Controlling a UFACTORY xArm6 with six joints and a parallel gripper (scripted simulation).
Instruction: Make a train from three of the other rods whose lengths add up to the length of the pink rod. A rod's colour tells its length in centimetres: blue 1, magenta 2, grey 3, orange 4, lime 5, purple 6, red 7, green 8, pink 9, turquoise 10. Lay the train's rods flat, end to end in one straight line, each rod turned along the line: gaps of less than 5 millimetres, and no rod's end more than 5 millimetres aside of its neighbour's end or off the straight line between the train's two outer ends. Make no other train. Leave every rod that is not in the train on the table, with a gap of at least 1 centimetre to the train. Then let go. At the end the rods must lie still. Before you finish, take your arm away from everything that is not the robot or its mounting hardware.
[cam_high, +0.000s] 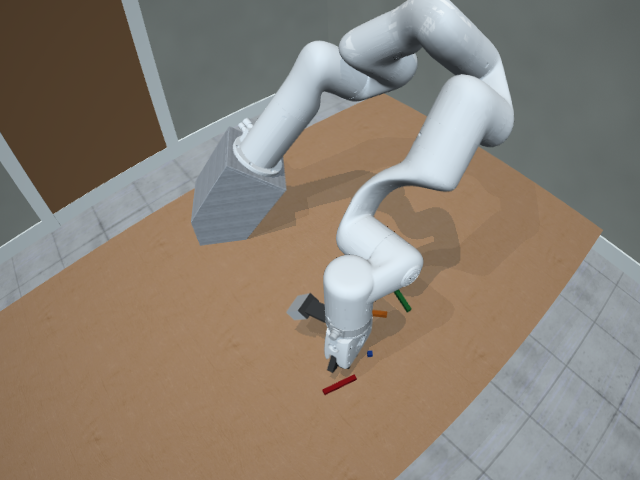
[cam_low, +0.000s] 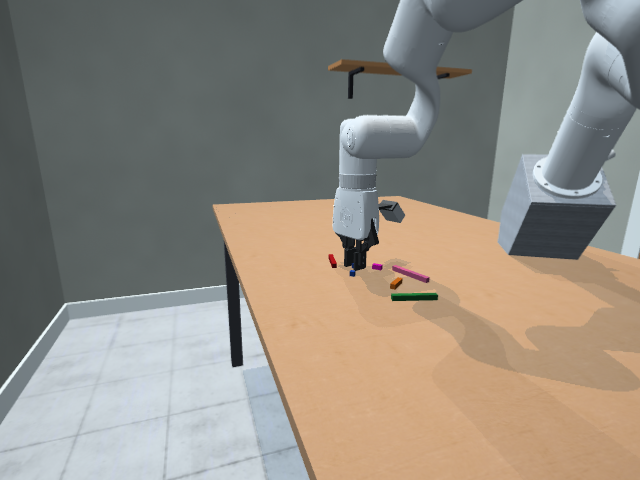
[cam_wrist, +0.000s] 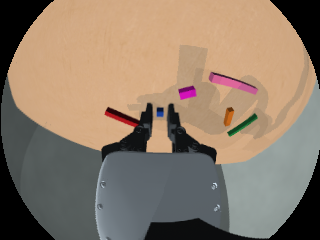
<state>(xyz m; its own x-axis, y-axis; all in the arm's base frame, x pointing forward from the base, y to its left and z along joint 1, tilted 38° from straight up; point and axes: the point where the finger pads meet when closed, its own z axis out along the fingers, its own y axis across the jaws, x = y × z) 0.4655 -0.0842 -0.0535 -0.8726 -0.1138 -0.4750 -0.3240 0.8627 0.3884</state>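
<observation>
Now: the magenta rod 40 mm behind my hand, 20 mm to the left of it and 20 mm below it. The rest, counted from my hand: pink rod 90 mm behind, 80 mm to the left, 20 mm below; then red rod 50 mm to the right, 40 mm ahead, 20 mm below; then orange rod 120 mm to the left, 40 mm behind, 20 mm below.
</observation>
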